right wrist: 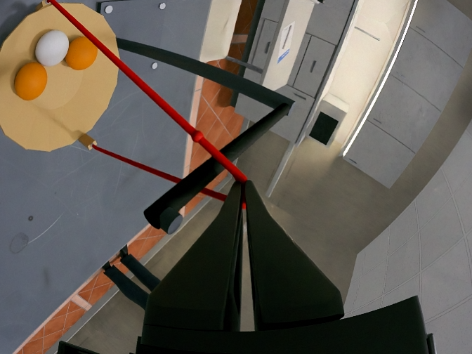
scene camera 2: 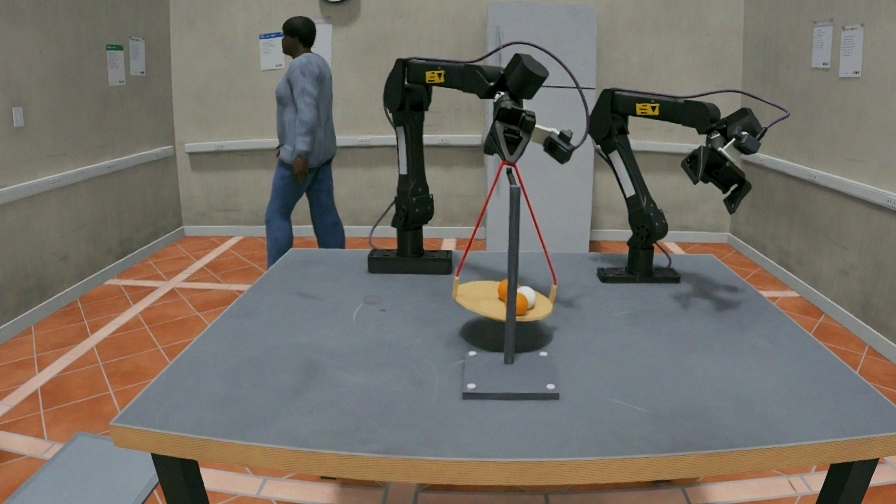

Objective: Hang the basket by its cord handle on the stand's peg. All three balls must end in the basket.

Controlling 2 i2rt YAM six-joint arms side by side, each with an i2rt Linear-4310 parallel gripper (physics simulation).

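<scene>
The tan basket (scene camera 2: 479, 302) (right wrist: 65, 112) hangs above the table, slightly tilted, holding a white ball (scene camera 2: 527, 295) (right wrist: 52, 48) and two orange balls (scene camera 2: 520, 305) (right wrist: 81, 53). My right gripper (scene camera 2: 510, 161) (right wrist: 243, 188) is shut on the top of the red cord handle (scene camera 2: 478, 220) (right wrist: 150, 92), just above the stand's top. In the right wrist view the peg (right wrist: 187, 187) passes between the two cord strands, one in front of it and one behind. The dark post (scene camera 2: 513, 250) (right wrist: 205, 74) rises from the stand's base (scene camera 2: 510, 379). My left gripper (scene camera 2: 717, 180) is open, at the right, away from the basket.
The grey table (scene camera 2: 313, 376) has a wooden front edge (scene camera 2: 438, 467). Both arms are mounted at its back. A person (scene camera 2: 307, 112) in a blue sweater is behind the table at the left. A grey panel (scene camera 2: 551, 37) is at the back wall.
</scene>
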